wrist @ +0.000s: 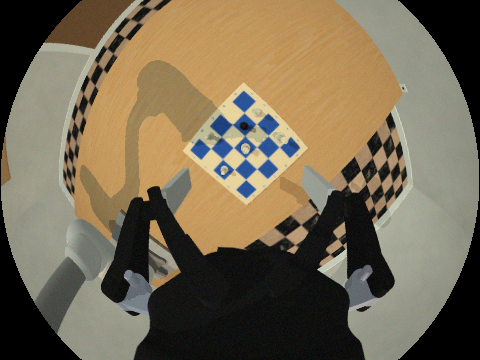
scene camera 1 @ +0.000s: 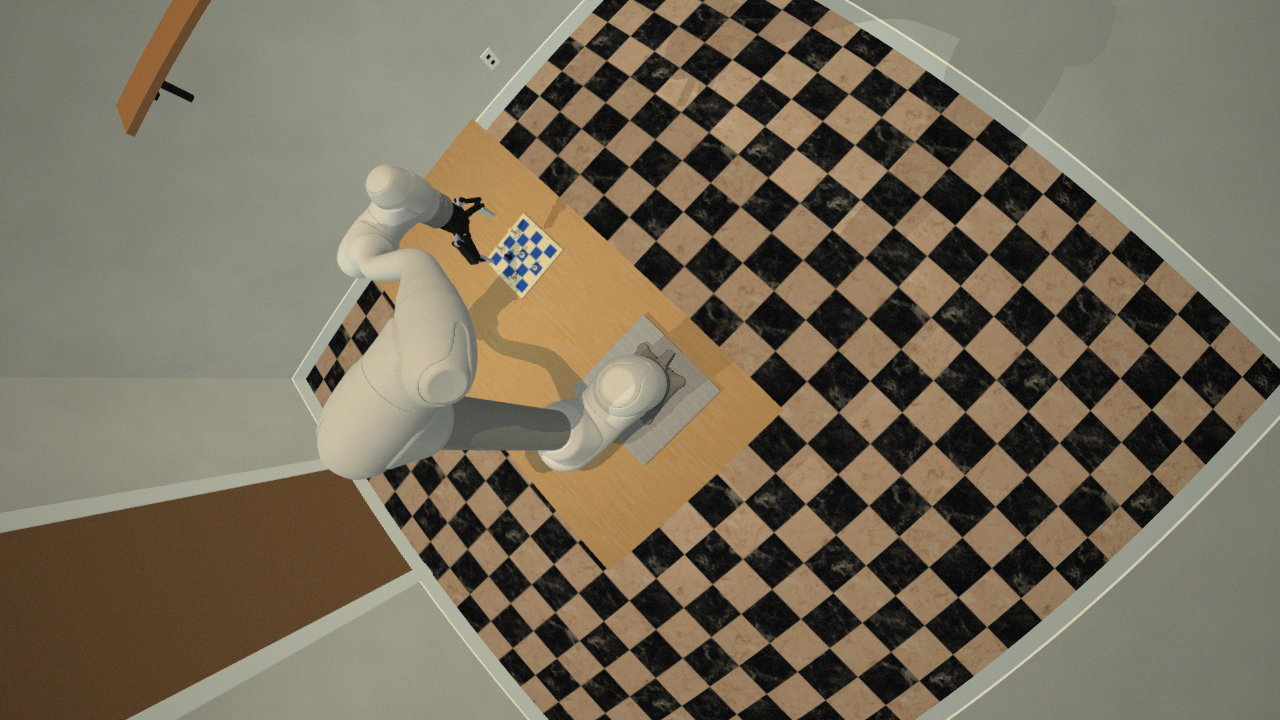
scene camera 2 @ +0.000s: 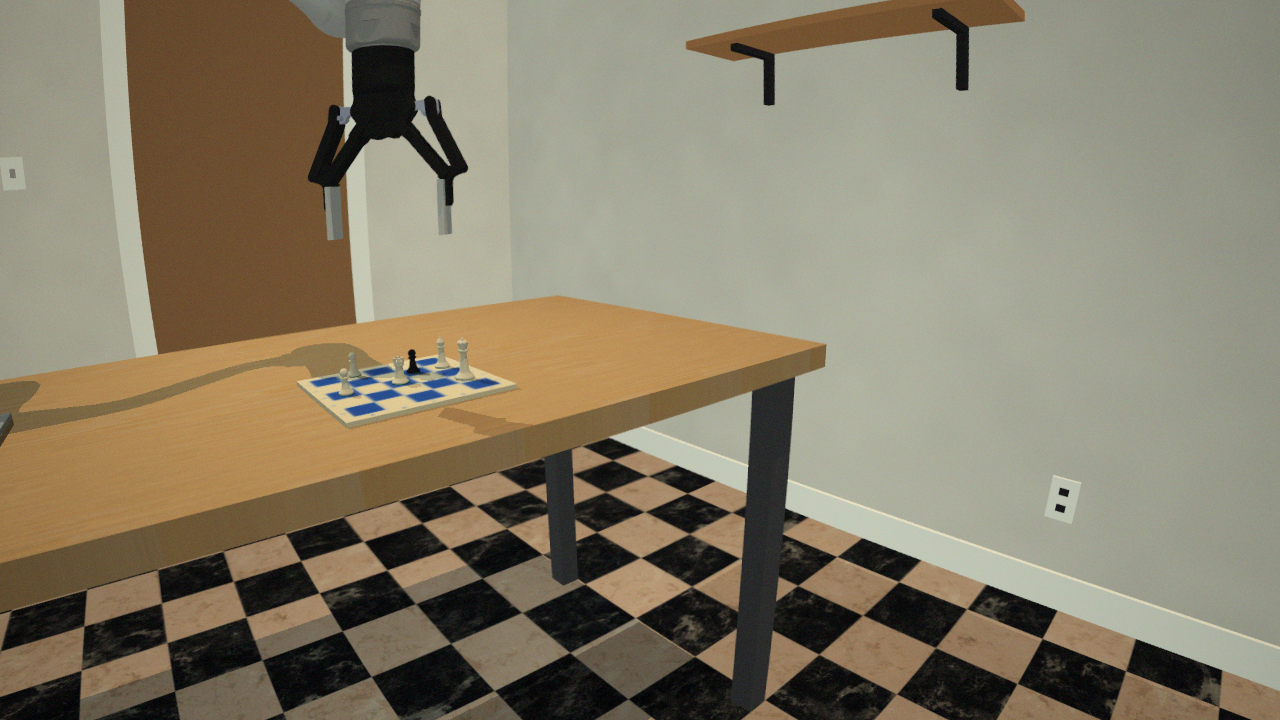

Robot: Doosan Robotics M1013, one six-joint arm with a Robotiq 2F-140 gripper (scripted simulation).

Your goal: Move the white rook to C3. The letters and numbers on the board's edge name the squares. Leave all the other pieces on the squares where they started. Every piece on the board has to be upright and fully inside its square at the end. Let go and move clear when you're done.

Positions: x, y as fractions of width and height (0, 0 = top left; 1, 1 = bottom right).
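My gripper (scene camera 2: 0.30, 0.33) (wrist: 0.51, 0.49) is visible to me. Visible as well: a blue-and-cream chessboard (scene camera 2: 0.29, 0.55) (scene camera 1: 0.42, 0.35) (wrist: 0.52, 0.48).
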